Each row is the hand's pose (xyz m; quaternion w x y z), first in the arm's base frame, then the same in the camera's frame.
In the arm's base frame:
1: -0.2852 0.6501 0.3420 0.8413 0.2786 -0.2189 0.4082
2: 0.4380 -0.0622 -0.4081 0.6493 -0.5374 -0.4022 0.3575
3: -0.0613 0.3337 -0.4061 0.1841 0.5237 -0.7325 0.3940
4: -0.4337 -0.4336 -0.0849 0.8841 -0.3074 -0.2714 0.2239
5: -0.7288 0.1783 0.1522 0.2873 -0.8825 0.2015 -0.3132
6: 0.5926 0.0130 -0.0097 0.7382 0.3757 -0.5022 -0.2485
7: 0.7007 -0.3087 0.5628 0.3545 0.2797 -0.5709 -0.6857
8: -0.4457 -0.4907 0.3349 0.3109 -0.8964 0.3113 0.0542
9: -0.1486 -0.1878 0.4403 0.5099 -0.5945 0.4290 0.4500
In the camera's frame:
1: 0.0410 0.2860 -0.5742 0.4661 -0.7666 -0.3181 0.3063
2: -0.3060 0.2668 0.6392 0.2995 0.9405 0.1602 0.0059
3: -0.0786 -0.0960 0.1672 0.1030 -0.2962 -0.1957 0.9292
4: -0.9608 -0.0378 -0.0542 0.0004 -0.9218 -0.3824 -0.0636
5: -0.5054 -0.1087 -0.6068 0.4666 0.3193 0.1430 0.8123
6: -0.2503 0.6594 0.4630 0.2129 -0.3401 -0.8517 0.3371
7: -0.6093 1.1848 0.2680 0.1200 -0.1308 0.9541 -0.2412
8: -1.0820 0.2718 -0.3171 0.3364 0.5277 -0.1489 0.7656
9: -0.7251 0.5211 -0.2770 0.0940 -0.7577 0.3054 -0.5691

